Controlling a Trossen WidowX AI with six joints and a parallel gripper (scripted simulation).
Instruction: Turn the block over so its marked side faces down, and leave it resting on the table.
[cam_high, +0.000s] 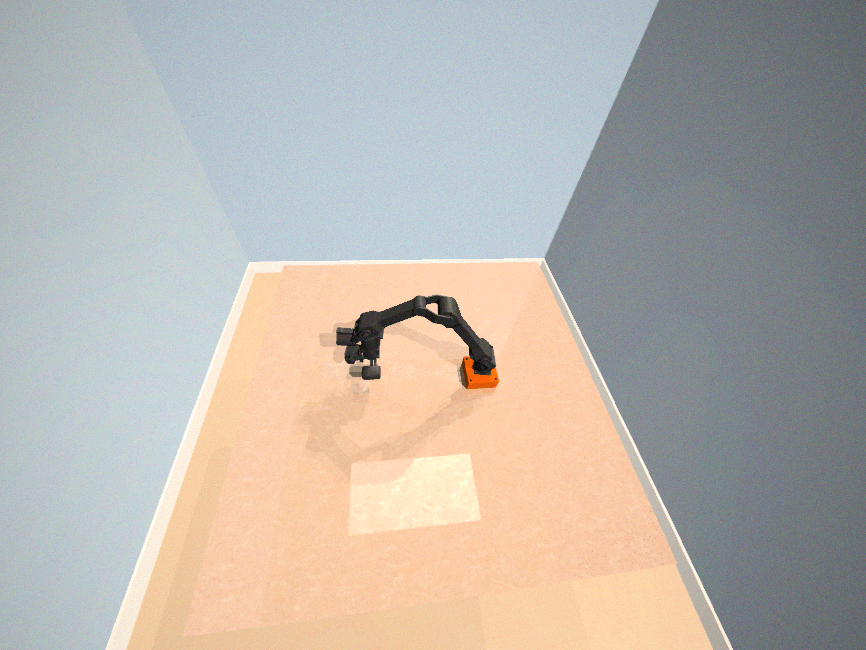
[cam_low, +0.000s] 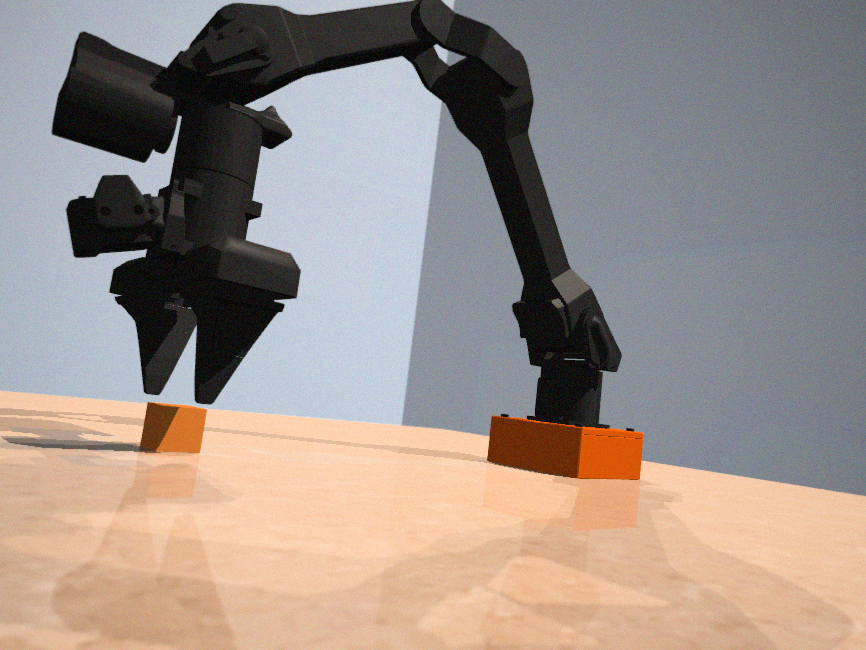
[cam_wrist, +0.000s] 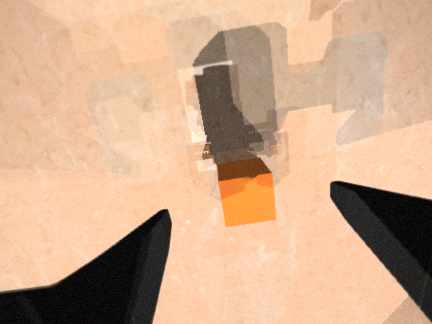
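The block is 1 cm behind my gripper tip and 2 cm below it.
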